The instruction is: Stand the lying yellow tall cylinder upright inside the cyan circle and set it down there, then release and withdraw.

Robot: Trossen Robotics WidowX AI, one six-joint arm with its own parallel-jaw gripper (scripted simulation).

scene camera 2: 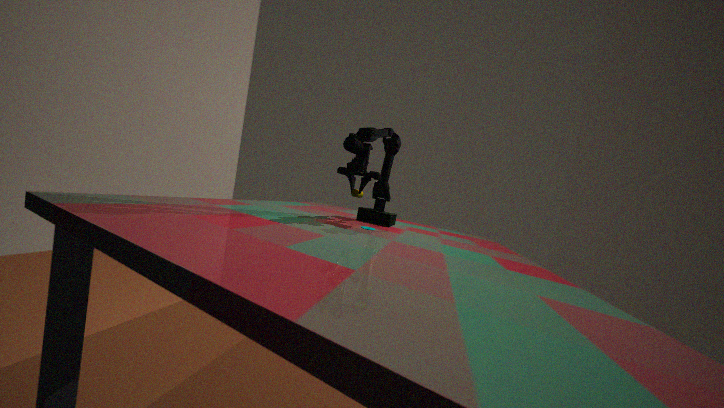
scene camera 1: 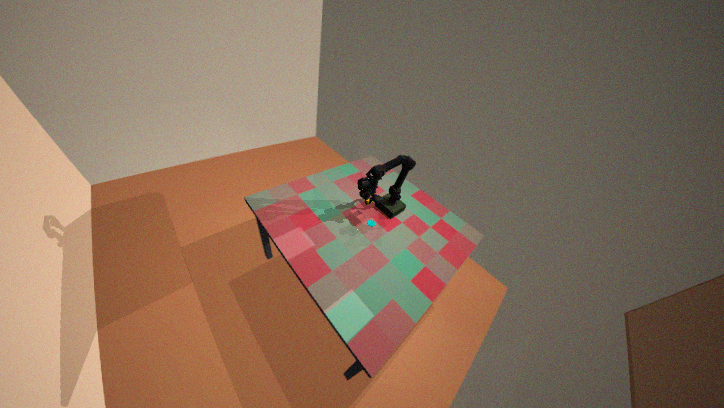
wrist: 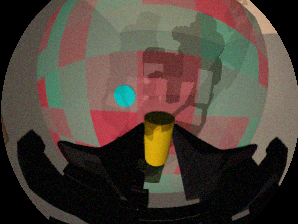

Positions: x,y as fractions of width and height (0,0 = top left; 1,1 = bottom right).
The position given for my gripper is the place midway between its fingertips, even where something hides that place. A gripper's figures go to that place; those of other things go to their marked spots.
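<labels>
Yellow tall cylinder (wrist: 0.53,0.56), 0.08 m from the lens. My gripper (wrist: 0.53,0.57), 0.10 m from the lens.
</labels>
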